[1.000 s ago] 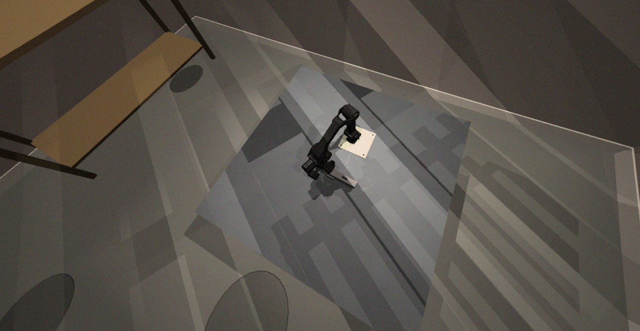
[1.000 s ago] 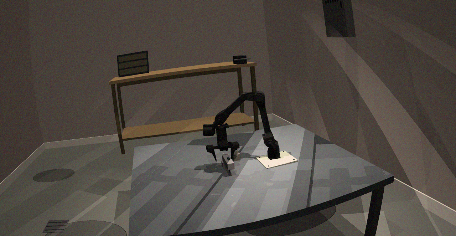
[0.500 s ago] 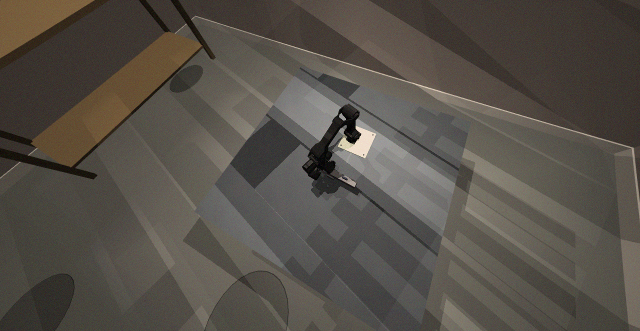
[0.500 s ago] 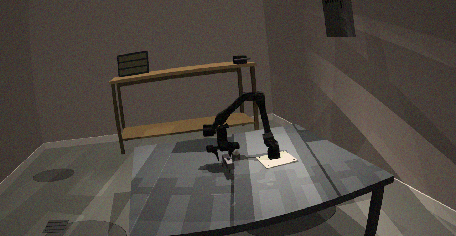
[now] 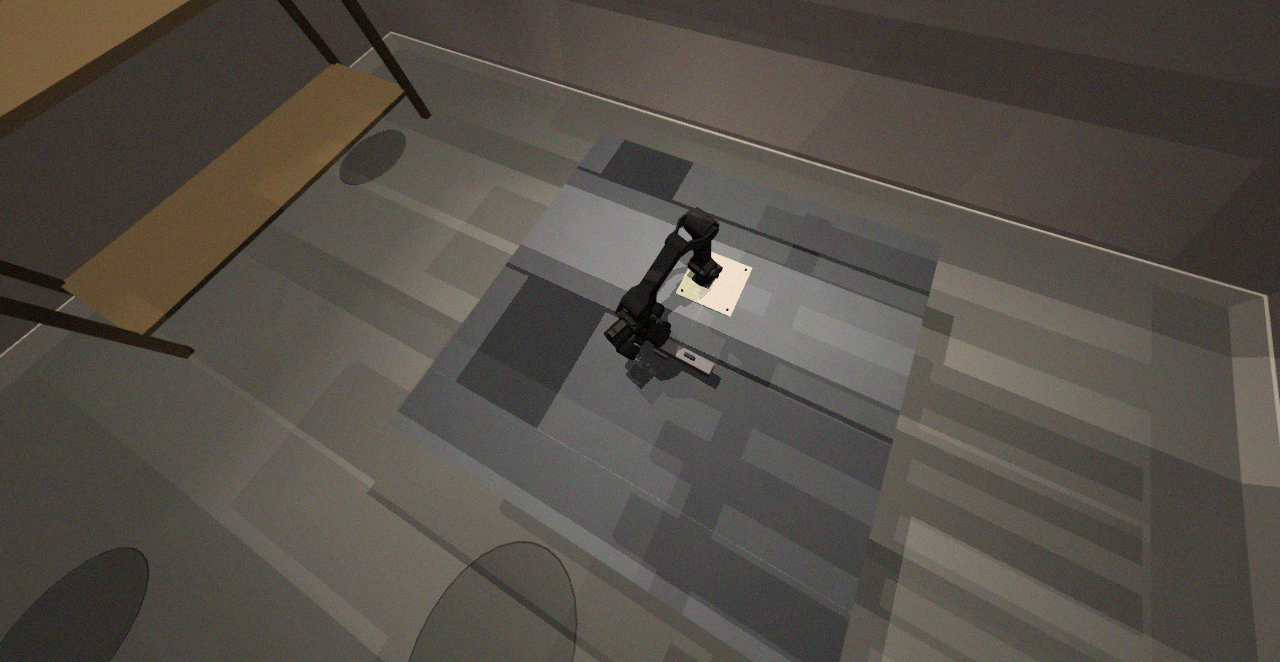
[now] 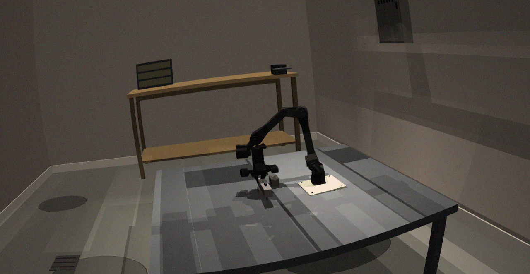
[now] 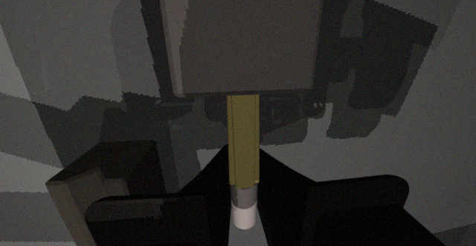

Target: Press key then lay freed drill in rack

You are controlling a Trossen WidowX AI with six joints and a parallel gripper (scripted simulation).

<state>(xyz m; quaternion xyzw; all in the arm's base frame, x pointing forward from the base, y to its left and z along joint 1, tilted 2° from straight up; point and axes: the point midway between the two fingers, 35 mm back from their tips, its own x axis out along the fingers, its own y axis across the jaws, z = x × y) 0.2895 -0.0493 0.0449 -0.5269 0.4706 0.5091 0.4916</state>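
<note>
The drill lies 4 cm to the left of my gripper tip and 4 cm above it. From my gripper tip the other things lie so: rack 7 cm behind, 3 cm to the right, 1 cm above; dark key 16 cm to the left, 4 cm above, 1 cm behind.
</note>
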